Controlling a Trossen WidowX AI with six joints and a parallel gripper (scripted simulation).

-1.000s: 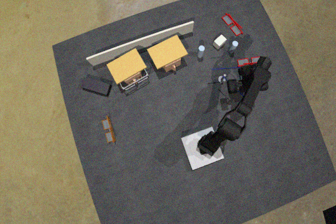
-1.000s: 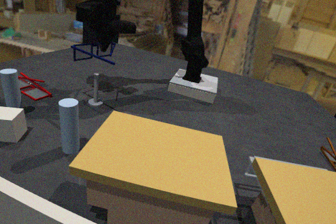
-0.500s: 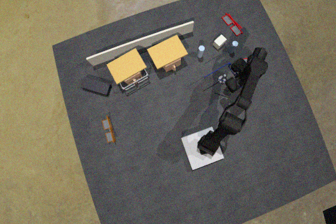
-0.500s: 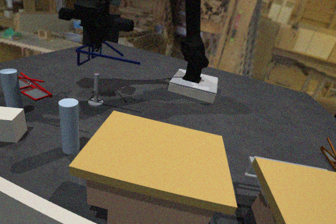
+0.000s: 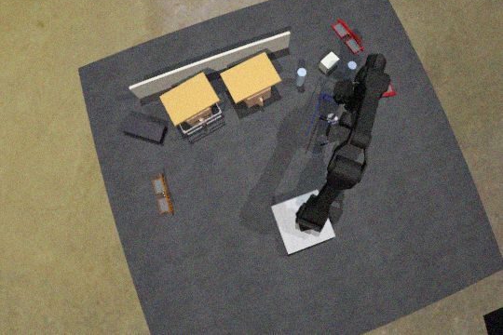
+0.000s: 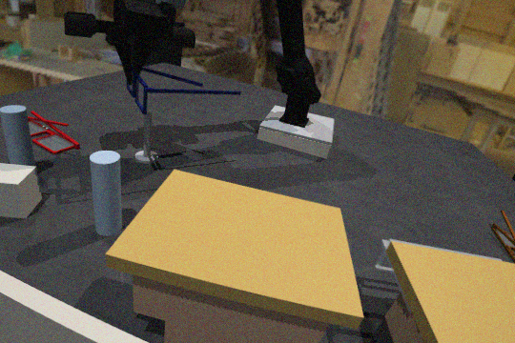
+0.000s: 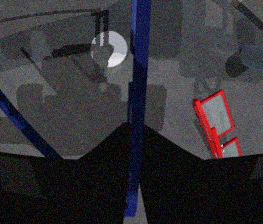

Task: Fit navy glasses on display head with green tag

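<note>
My gripper tip is 10 mm short of the white peg, 40 mm to the right of it and 100 mm above it. Round my gripper tip: white board: 310 mm ahead, 410 mm to the left, 70 mm below; dark case: 160 mm ahead, 710 mm to the left, 110 mm below; cube: 210 mm ahead, 10 mm to the right, 100 mm below.
</note>
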